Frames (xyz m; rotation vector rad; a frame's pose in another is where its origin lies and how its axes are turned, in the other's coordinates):
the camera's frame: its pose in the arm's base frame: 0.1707 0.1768 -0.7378 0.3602 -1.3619 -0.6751
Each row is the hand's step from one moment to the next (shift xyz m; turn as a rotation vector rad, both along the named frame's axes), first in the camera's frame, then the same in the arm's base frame.
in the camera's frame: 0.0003 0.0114 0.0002 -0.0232 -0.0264 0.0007
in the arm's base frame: 0.0025 0.0085 0.0072 -0.0083 -0.0054 -0.0337
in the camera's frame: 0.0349 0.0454 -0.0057 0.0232 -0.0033 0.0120
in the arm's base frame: 0.0182 0.0117 0.0533 -0.0110 -0.0154 0.0183
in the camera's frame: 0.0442 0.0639 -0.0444 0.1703 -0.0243 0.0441
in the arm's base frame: 0.0607 0.0144 0.0642 -0.0380 -0.1197 0.1255
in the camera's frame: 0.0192 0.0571 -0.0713 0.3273 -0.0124 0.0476
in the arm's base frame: 0.0837 0.0212 0.0355 -0.0290 -0.2093 0.2547
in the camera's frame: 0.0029 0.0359 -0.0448 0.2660 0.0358 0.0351
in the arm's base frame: 0.0520 0.0191 0.0152 -0.0094 -0.1357 0.2340
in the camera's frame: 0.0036 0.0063 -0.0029 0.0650 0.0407 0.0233
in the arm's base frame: 0.0045 0.0021 0.0060 -0.0091 -0.0067 0.0793
